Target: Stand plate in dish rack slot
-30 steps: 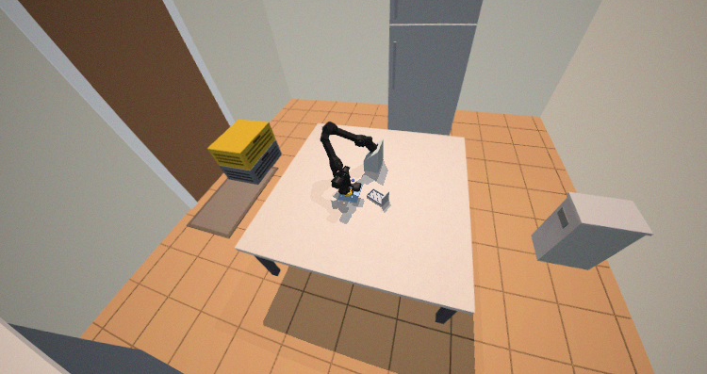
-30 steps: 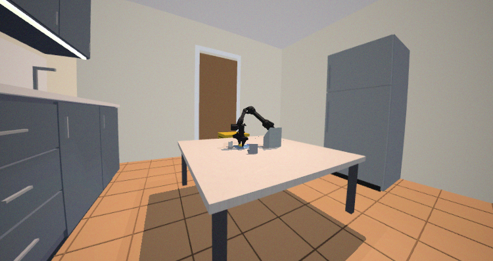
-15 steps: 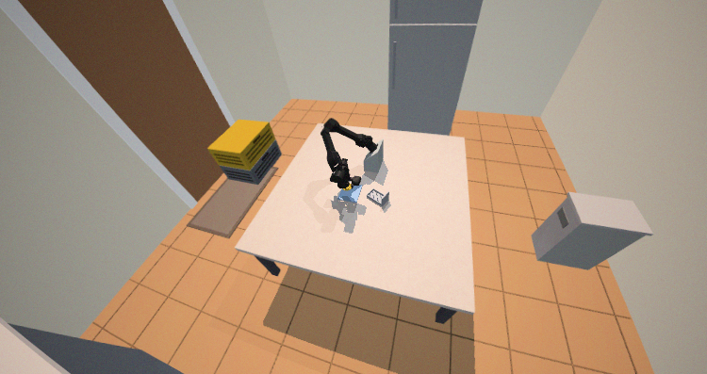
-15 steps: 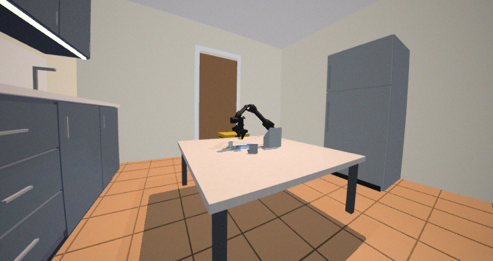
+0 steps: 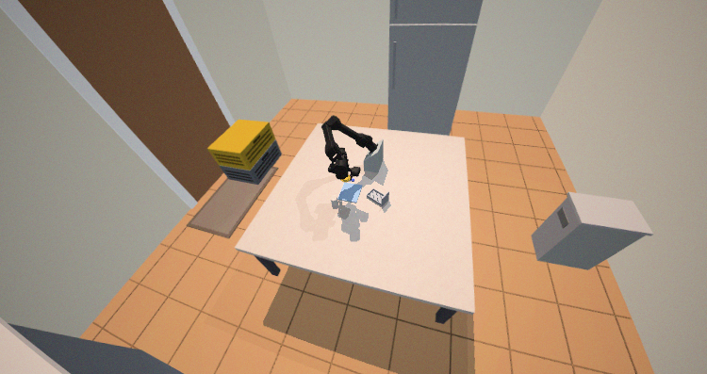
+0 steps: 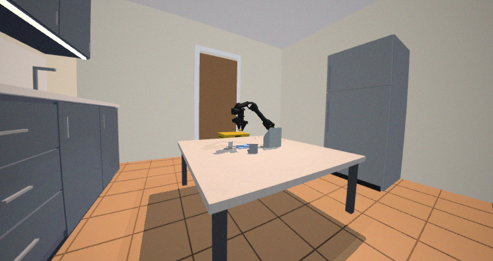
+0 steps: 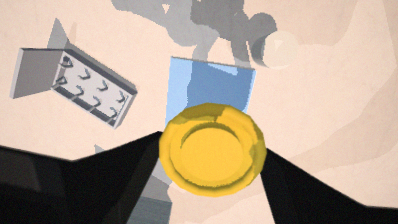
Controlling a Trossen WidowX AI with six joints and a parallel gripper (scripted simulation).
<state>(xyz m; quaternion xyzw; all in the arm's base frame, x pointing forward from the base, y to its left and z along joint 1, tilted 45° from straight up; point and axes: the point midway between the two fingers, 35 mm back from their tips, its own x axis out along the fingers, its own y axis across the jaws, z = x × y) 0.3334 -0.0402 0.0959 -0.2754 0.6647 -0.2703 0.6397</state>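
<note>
Now: the grey dish rack 190 mm to the left of my gripper tip, 140 mm below it and 30 mm behind it. The rest, counted from my gripper tip: yellow plate 10 mm above; then light blue mat 160 mm below, 30 mm behind.
</note>
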